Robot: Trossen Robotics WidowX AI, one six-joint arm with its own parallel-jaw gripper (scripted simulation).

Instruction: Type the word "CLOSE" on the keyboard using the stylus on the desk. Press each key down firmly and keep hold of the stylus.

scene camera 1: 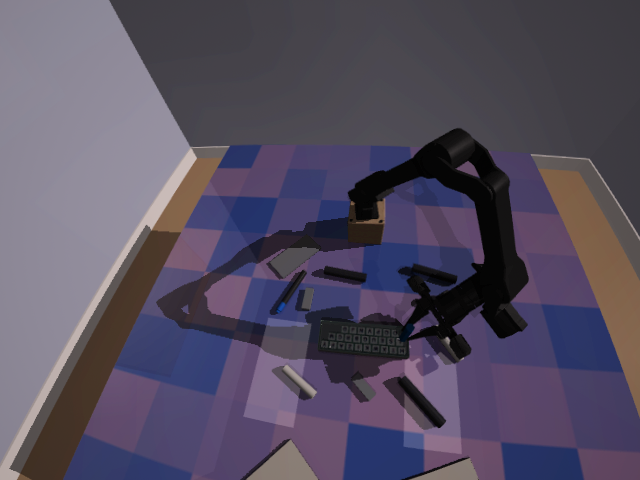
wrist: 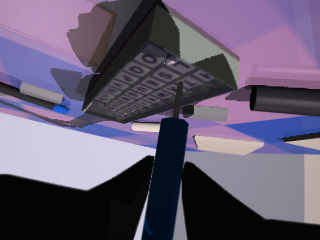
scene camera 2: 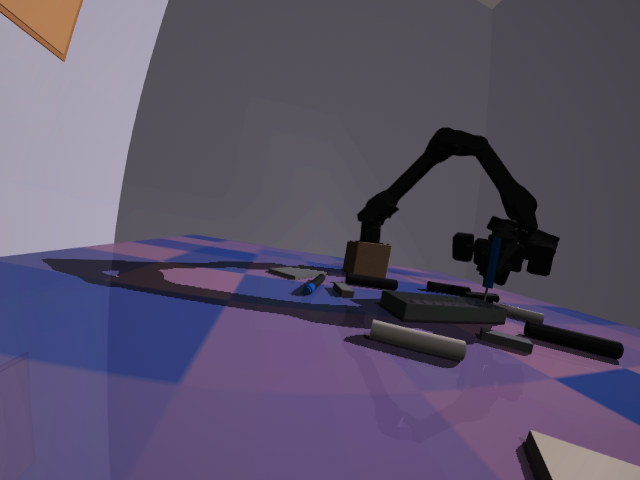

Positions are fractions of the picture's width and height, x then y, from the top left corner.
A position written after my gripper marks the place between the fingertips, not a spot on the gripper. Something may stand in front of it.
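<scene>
There is my gripper, (scene camera 2: 0.77, 0.57), (scene camera 1: 0.63, 0.70) and (wrist: 0.53, 0.69). I also see a grey slab (scene camera 1: 0.45, 0.54). And a small grey block (scene camera 2: 0.78, 0.71) is part of what I am looking at.
</scene>
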